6 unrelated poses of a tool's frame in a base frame.
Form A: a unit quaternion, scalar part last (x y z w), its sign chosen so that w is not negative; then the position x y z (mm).
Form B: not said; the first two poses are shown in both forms.
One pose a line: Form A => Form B
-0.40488, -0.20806, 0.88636, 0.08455, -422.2, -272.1, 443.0 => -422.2, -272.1, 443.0; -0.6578, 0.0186, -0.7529; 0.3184, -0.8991, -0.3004; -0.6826, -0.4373, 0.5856
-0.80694, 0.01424, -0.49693, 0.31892, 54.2, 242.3, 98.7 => 54.2, 242.3, 98.7; 0.5057, 0.2940, 0.8111; -0.3399, -0.7962, 0.5005; 0.7929, -0.5288, -0.3027
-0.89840, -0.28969, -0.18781, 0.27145, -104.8, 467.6, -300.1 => -104.8, 467.6, -300.1; 0.7616, 0.6225, 0.1802; 0.4186, -0.6848, 0.5966; 0.4947, -0.3789, -0.7821
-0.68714, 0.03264, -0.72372, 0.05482, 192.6, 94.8, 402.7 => 192.6, 94.8, 402.7; -0.0497, 0.0345, 0.9982; -0.1242, -0.9919, 0.0281; 0.9910, -0.1226, 0.0535
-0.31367, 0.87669, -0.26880, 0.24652, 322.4, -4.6, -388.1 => 322.4, -4.6, -388.1; -0.6817, -0.4175, 0.6009; -0.6825, 0.6587, -0.3167; -0.2636, -0.6260, -0.7339
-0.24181, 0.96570, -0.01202, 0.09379, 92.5, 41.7, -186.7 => 92.5, 41.7, -186.7; -0.8655, -0.4648, 0.1870; -0.4693, 0.8828, 0.0221; -0.1753, -0.0686, -0.9821
